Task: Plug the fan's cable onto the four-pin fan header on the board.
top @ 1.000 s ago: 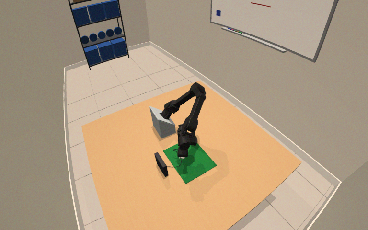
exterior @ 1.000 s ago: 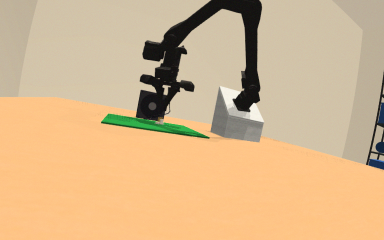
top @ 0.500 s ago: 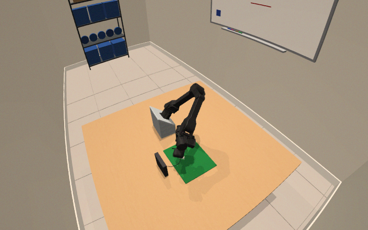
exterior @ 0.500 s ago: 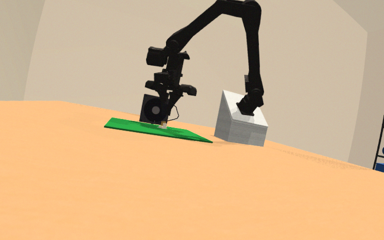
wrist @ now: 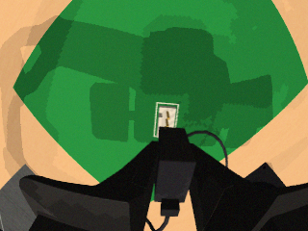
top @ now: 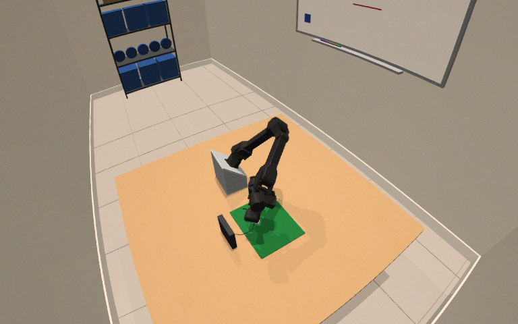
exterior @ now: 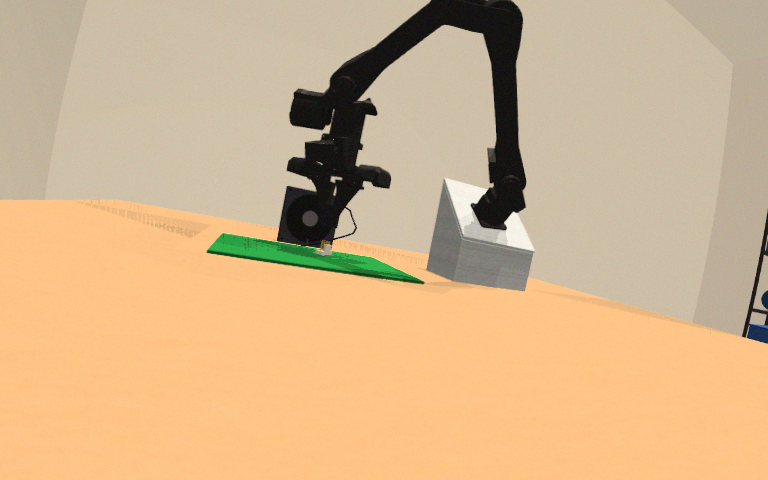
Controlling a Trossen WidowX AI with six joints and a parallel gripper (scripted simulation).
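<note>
The fan header lies 70 mm below my gripper tip. Round my gripper tip: black fan cable plug: 10 mm above; then black fan: 150 mm to the right, 10 mm below; then green board: 30 mm ahead, 30 mm to the left, 80 mm below.
</note>
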